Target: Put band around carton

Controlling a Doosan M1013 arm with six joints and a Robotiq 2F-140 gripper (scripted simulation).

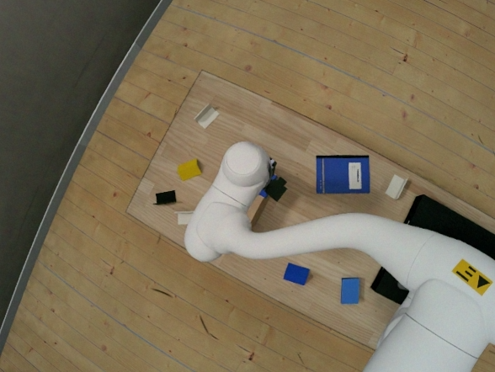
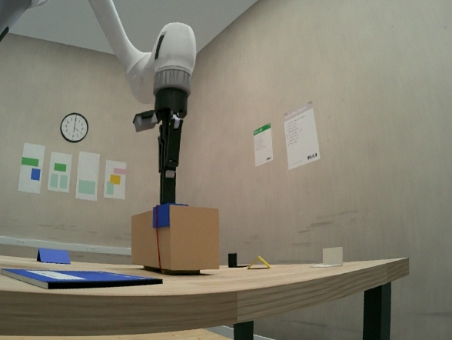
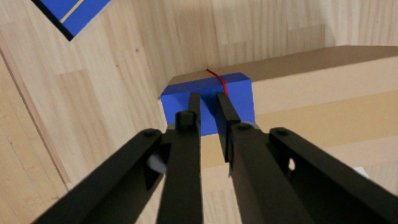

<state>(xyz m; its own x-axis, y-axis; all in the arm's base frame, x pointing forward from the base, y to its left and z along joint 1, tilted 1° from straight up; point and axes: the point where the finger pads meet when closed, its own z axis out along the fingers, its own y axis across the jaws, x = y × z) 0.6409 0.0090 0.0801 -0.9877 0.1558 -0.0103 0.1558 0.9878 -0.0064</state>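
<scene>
Now: hand 5 cm above the corner guard. Round my hand: blue block 43 cm behind, 18 cm to the left, 16 cm below; then brown carton 10 cm below, 8 cm to the left, 4 cm ahead.
</scene>
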